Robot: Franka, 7 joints.
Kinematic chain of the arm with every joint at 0, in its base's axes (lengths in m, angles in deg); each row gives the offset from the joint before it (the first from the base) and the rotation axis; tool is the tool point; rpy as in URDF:
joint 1: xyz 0 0 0.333 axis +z
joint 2: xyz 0 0 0 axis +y
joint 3: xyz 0 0 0.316 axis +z
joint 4: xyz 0.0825 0 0 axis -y
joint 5: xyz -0.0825 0 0.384 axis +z
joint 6: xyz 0 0 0 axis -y
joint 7: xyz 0.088 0 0 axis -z
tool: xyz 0 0 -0.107 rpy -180 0 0
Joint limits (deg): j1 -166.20..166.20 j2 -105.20..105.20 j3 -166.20..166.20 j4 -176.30..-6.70 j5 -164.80..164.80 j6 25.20..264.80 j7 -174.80..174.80
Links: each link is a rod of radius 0.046 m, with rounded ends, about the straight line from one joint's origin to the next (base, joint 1, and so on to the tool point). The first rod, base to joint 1, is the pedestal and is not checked.
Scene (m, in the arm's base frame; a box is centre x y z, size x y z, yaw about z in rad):
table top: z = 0
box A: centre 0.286 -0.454 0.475 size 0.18 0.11 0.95 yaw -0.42
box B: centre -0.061 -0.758 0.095 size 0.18 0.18 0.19 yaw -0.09
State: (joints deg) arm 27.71 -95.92 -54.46 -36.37 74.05 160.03 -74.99
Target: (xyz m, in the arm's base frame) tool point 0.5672 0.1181 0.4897
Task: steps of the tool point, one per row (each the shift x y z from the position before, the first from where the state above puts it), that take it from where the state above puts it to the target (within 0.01 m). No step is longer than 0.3 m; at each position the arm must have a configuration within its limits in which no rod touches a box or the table.
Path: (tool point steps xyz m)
1: 0.1391 -0.0259 0.2612
2: 0.1486 0.0890 0.2157
3: 0.1086 0.1690 0.1364
4: 0.0426 0.1920 0.0503
5: -0.0180 0.1615 -0.0196
6: 0.1605 0.0095 0.0243
7: 0.1736 -0.0318 -0.0309
8: 0.1536 -0.0662 -0.0929
9: 0.1033 -0.0822 -0.1471
10: 0.0348 -0.0735 -0.1793
11: 0.0598 0.1088 -0.0366
12: 0.0369 0.1331 -0.0422
13: 0.0002 0.1526 -0.0453

